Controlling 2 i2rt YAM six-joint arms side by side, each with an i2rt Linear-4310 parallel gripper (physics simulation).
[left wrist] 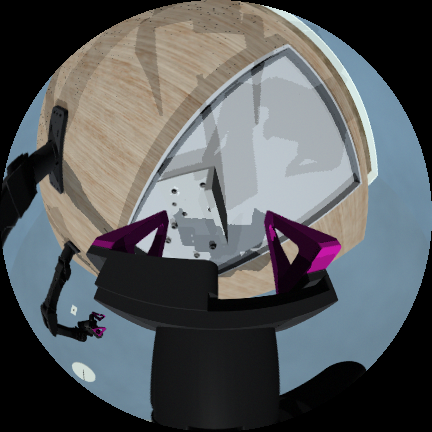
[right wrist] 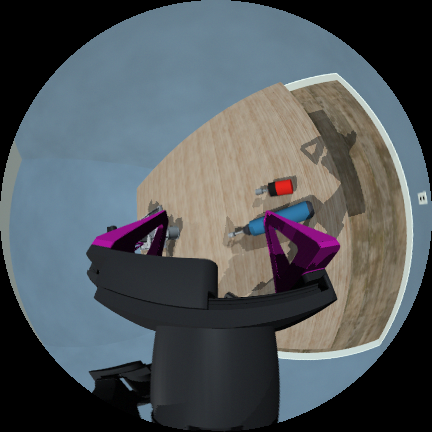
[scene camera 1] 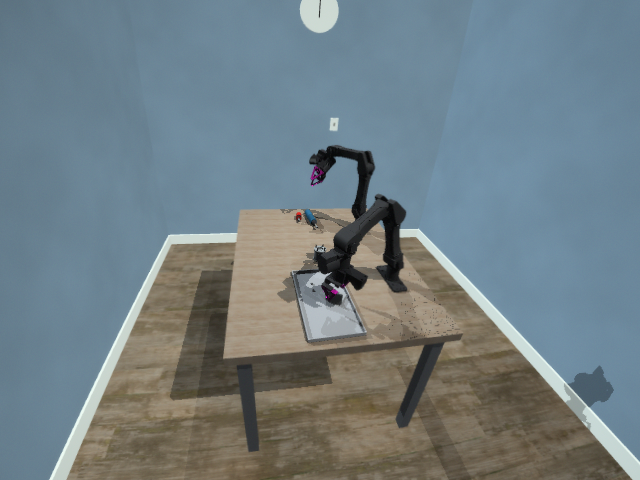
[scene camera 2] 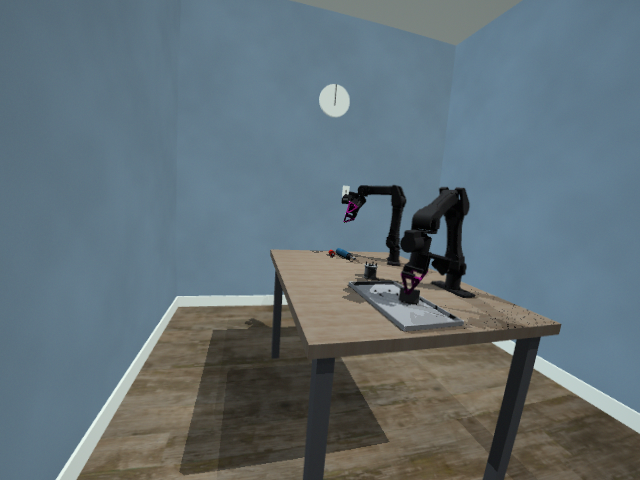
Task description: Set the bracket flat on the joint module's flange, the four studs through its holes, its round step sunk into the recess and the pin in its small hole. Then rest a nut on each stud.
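Frame: origin at the left arm's base, x left, y ahead, z down, level; metres.
Seen in the pictures: left gripper, fingertip midpoint: (left wrist: 216,215) (scene camera 1: 335,293) (scene camera 2: 410,290); right gripper, fingertip midpoint: (left wrist: 104,321) (right wrist: 215,215) (scene camera 1: 311,182) (scene camera 2: 345,217); left arm's base, link origin: (left wrist: 55,152) (scene camera 1: 390,278) (scene camera 2: 451,289); right arm's base, link origin: (left wrist: 70,246) (scene camera 2: 393,262).
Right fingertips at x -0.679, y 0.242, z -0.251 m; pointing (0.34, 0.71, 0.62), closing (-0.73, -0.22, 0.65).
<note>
Offsets run from my right fingertips to a thing's top centre. "pt": to the spot under its first point.
The grey bracket (scene camera 1: 334,298) (scene camera 2: 409,296) (left wrist: 192,200) lies in the tray @(dz +0.235, dx +0.770, dy +0.118 m) (scene camera 1: 336,338) (scene camera 2: 434,326) (left wrist: 310,120), its holed plate facing up and its dark wall upright. My left gripper (scene camera 1: 333,292) (scene camera 2: 412,289) (left wrist: 216,215) is open and empty, low over the bracket; in the left wrist view the wall shows between its fingers. Several nuts, one of them @(dz +0.241, dx +0.701, dy +0.149 m) (left wrist: 212,245) right of the others, lie in the tray near the bracket. The joint module @(dz +0.176, dx +0.454, dy +0.055 m) (scene camera 1: 320,251) (scene camera 2: 370,271) (right wrist: 173,232) stands beyond the tray, studs up. My right gripper (scene camera 1: 316,178) (scene camera 2: 348,215) (right wrist: 215,215) is open and empty, high above the table.
A blue-handled tool @(pt dz +0.215, dx +0.042, dy +0.003 m) (scene camera 1: 310,217) (scene camera 2: 343,253) (right wrist: 287,218) and a short red-handled tool @(dz +0.216, dx -0.004, dy +0.068 m) (scene camera 1: 298,215) (scene camera 2: 331,253) (right wrist: 282,188) lie at the far end of the table. The left arm reaches over the tray's edge, close to the joint module in scene camera 1.
</note>
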